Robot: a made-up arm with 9 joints.
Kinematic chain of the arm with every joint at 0, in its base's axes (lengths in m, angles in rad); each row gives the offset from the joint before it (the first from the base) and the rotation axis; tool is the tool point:
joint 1: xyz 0 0 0.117 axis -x
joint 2: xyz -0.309 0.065 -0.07 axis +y
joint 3: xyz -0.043 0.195 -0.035 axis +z
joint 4: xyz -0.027 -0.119 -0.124 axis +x
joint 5: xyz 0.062 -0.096 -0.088 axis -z
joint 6: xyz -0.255 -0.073 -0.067 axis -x
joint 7: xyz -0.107 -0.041 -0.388 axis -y
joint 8: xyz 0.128 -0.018 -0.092 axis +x
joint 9: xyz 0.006 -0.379 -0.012 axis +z
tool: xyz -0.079 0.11 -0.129
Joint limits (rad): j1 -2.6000..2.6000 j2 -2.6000..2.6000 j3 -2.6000..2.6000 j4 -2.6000..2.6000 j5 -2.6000..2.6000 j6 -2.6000..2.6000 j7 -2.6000..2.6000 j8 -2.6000..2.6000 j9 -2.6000..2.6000
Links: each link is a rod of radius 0.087 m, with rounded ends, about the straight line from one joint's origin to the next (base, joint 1, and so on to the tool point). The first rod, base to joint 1, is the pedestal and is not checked.
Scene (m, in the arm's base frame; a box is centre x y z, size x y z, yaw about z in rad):
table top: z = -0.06
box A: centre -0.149 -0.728 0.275 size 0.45 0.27 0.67 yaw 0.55
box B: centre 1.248 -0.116 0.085 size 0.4 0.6 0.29 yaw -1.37
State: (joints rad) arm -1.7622 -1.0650 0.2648 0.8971 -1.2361 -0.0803 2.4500 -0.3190 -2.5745
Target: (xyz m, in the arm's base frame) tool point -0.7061 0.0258 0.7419
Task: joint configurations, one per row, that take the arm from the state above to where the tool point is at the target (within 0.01 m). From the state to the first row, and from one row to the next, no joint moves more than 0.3 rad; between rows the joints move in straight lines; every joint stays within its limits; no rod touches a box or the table.
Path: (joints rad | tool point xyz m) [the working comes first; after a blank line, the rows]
Joints at the target: -2.6000 -0.5592 -1.0299 0.5438 -0.0267 0.7262 2.6000 0.6731 -2.3820
Straight joint move there: touches the table top.

1: -1.9352 -0.9950 0.0805 0.8870 -0.9579 0.0804 2.3710 -0.0585 -2.3897 | 0.5295 0.3682 0.0681
2: -2.1081 -0.9250 -0.1037 0.8770 -0.6796 0.2411 2.2921 0.2019 -2.2050 | 0.2312 0.5491 0.1561
3: -2.2811 -0.8549 -0.2880 0.8669 -0.4014 0.4018 2.2131 0.4624 -2.0202 | -0.0450 0.5397 0.3645
4: -2.3874 -0.7563 -0.5353 0.7592 -0.2765 0.5099 2.3421 0.5326 -2.1408 | -0.3194 0.5245 0.5300
5: -2.4937 -0.6577 -0.7826 0.6515 -0.1516 0.6180 2.4710 0.6028 -2.2614 | -0.5621 0.3377 0.6799
6: -2.6000 -0.5592 -1.0299 0.5438 -0.0267 0.7262 2.6000 0.6731 -2.3820 | -0.7061 0.0258 0.7419

